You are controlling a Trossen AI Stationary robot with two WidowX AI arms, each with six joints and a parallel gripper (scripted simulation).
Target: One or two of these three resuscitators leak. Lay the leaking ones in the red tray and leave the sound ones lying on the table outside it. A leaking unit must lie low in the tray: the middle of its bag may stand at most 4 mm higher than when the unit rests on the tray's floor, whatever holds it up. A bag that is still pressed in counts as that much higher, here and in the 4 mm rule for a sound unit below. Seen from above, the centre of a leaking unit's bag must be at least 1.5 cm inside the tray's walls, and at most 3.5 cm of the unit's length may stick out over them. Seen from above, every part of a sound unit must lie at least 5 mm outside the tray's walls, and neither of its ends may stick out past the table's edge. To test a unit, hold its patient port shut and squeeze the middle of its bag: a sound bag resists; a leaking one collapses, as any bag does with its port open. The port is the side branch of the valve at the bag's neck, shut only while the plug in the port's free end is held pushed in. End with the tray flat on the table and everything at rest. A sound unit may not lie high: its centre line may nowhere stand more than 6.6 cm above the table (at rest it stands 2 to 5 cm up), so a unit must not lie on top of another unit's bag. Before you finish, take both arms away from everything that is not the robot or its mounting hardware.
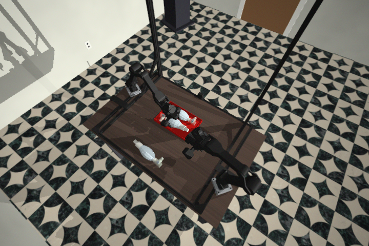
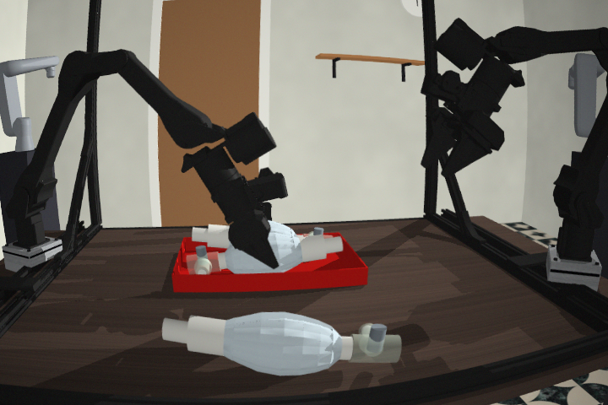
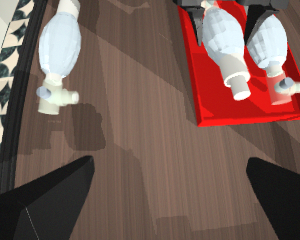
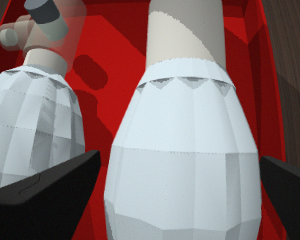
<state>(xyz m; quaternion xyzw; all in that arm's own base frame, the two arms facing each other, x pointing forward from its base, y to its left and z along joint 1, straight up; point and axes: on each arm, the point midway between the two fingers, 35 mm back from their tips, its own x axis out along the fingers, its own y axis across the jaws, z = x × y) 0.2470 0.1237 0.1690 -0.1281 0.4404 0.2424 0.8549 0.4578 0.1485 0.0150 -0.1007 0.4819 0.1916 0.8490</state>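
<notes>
Now: right hand 5 cm above the red tray and 4 cm past it.
</notes>
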